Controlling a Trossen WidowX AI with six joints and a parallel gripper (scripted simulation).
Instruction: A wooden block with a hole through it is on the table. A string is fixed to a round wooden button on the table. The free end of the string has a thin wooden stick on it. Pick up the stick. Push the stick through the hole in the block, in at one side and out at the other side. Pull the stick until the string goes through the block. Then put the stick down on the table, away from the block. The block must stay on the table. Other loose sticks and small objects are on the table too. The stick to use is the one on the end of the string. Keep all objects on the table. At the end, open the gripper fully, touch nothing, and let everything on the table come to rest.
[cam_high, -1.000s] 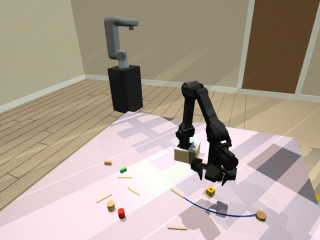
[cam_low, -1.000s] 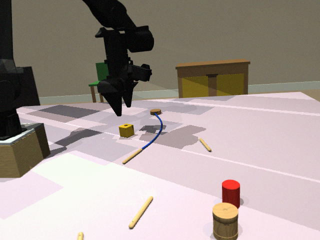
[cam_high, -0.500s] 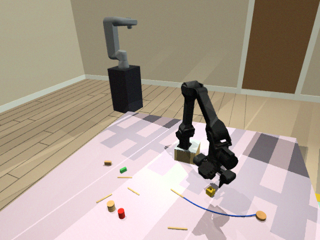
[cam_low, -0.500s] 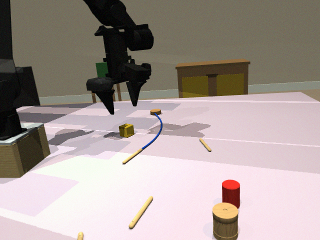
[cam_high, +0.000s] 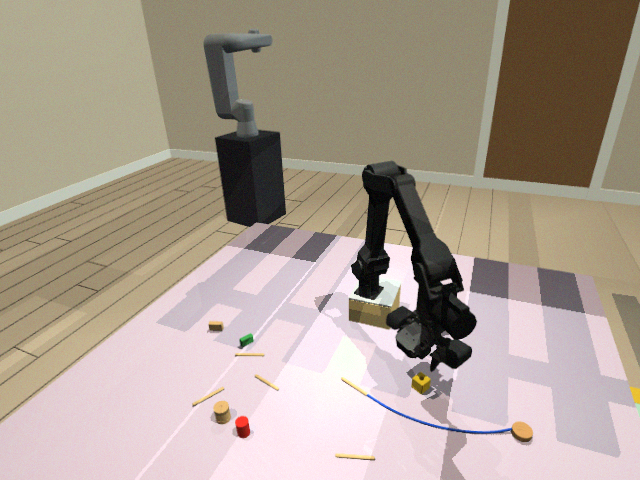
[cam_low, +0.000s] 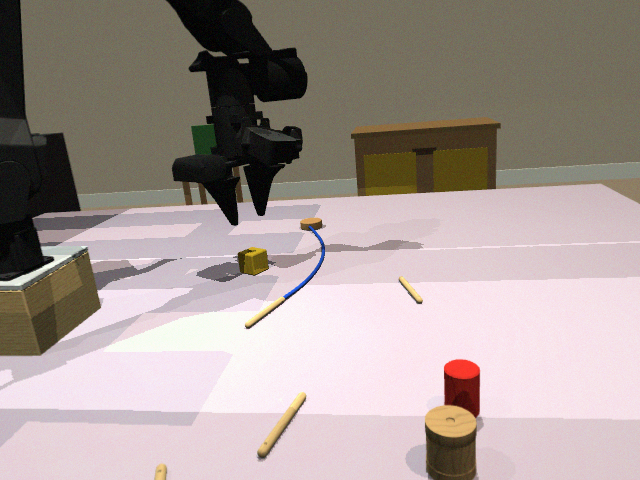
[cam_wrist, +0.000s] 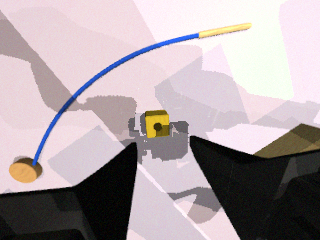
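Right now the yellow block is 6 cm below my gripper tip. The rest, counted from my gripper tip: red cylinder (30 cm ahead, 27 cm to the right, 6 cm below); round wooden button (22 cm to the left, 7 cm below, 1 cm ahead); thin wooden stick (12 cm to the right, 8 cm ahead, 7 cm below).
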